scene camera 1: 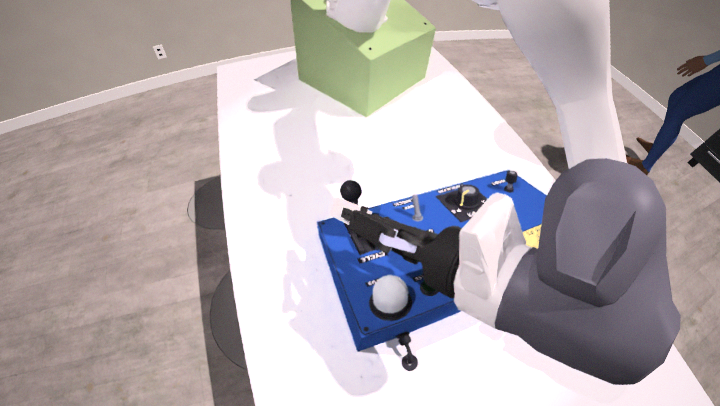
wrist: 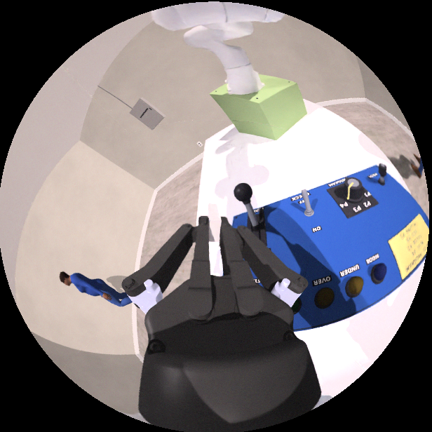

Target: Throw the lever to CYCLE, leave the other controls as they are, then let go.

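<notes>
The lever, with a black ball knob [scene camera 1: 350, 190] [wrist: 243, 192], rises from a slot in the blue panel [scene camera 1: 350, 282] [wrist: 350, 235]. It leans toward the panel's far edge, away from the CYCLE label [scene camera 1: 373, 257]. My gripper [scene camera 1: 347, 214] [wrist: 211, 211] is shut and empty. In the scene view its tips are just below the ball, on the CYCLE side, and hide part of the shaft. In the wrist view the lever stands beyond and right of the tips. Whether they touch it, I cannot tell.
Beside the lever are a toggle switch [scene camera 1: 416, 207] [wrist: 307, 204], a rotary knob [scene camera 1: 469, 195] [wrist: 354, 186], a small black switch [scene camera 1: 510, 177] [wrist: 382, 171] and a white dome [scene camera 1: 390, 294]. A yellow note [wrist: 411, 247] lies on the panel. A green box [scene camera 1: 363, 65] [wrist: 270, 115] stands farther back.
</notes>
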